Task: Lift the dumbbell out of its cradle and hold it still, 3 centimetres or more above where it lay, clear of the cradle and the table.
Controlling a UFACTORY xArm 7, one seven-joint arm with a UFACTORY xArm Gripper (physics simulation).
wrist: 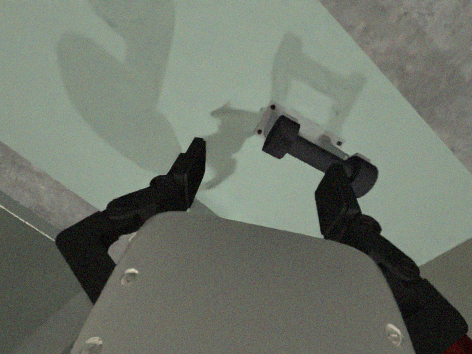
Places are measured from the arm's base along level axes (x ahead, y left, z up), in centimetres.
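Pixels of known places: gripper, fingertip midpoint: (263, 166).
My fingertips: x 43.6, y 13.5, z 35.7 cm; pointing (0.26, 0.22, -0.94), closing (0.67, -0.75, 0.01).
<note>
Ahead of a thing's pixels: the offset from my fingertips to its middle. "spot": to the spot under its first point. Level surfaces: height alone.
A dark dumbbell @(dz -23.9, dx +4.6, dy -11.5 cm) (312, 154) lies in its light grey cradle @(spot: dz -43.2, dx +7.8, dy -11.0 cm) (308, 128), right of the middle in the wrist view. Its handle runs from upper left to lower right between two thick heads. My gripper (263, 166) is open, with nothing between its fingers. The right finger overlaps the dumbbell's lower right end in the view and hides a little of it; the left finger is well to the left of the dumbbell. The fingers appear to be above the table, and how high they are is hard to tell. The cradle's lower side is partly hidden by the dumbbell.
The pale green table top @(dz -44.0 cm) (240, 60) runs diagonally across the view, with shadows of the arm and the gripper on it. Its edge is at the upper right, with grey stone-like floor (425, 55) beyond. A small red part (461, 346) shows at the lower right corner.
</note>
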